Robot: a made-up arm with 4 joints. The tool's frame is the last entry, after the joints.
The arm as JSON. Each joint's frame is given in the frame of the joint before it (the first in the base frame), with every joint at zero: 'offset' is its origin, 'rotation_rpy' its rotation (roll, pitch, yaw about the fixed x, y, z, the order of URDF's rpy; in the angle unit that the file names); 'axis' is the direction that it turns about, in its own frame. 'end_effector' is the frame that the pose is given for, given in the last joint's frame.
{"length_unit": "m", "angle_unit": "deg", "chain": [
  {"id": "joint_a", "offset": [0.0, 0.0, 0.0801], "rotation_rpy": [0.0, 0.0, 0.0], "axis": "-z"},
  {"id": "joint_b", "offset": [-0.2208, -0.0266, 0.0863], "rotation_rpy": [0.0, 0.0, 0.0], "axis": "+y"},
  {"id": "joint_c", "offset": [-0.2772, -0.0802, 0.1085], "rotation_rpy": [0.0, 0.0, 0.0], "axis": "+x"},
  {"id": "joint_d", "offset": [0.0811, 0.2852, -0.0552], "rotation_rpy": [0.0, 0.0, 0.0], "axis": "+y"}
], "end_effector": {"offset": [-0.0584, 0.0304, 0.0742], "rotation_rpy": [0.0, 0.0, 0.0]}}
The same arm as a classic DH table. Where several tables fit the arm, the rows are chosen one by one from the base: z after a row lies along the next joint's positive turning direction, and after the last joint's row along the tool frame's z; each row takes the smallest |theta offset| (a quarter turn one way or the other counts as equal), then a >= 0, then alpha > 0; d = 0 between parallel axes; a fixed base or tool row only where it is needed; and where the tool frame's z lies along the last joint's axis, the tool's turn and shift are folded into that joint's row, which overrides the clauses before.
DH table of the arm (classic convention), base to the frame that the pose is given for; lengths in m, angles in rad. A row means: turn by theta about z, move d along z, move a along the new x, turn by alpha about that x. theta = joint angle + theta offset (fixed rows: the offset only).
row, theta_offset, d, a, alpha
base (fixed), 0.0000, 0.0000, 0.0000, 3.1416
joint_a, 0.0000, -0.1664, -0.2208, 1.5708
joint_b, -1.5708, -0.1068, 0.1085, -1.5708
joint_c, 0.0000, -0.1961, -0.0552, 1.5708
joint_d, -1.5708, 0.3156, 0.0584, -1.5708
tool (fixed), 3.1416, 0.0742, 0.0000, 0.0000

